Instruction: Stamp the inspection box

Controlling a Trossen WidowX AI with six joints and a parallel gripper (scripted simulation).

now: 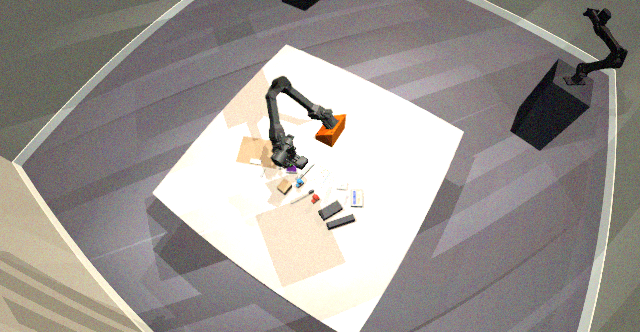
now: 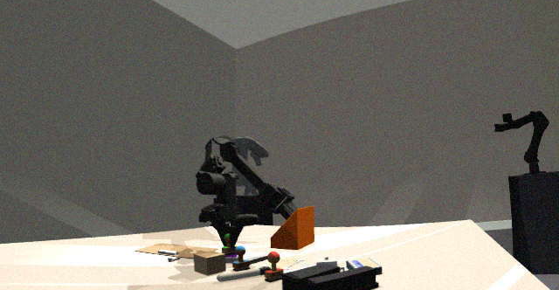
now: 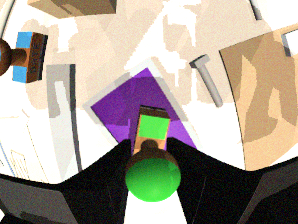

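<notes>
My gripper tip is right at the green-knobbed stamp. The rest, counted from my gripper tip: ink pad 3 cm below; then yellow stamp 7 cm behind, 6 cm to the right, 2 cm below; then blue-knobbed stamp 10 cm to the left, 6 cm ahead, 2 cm below.
</notes>
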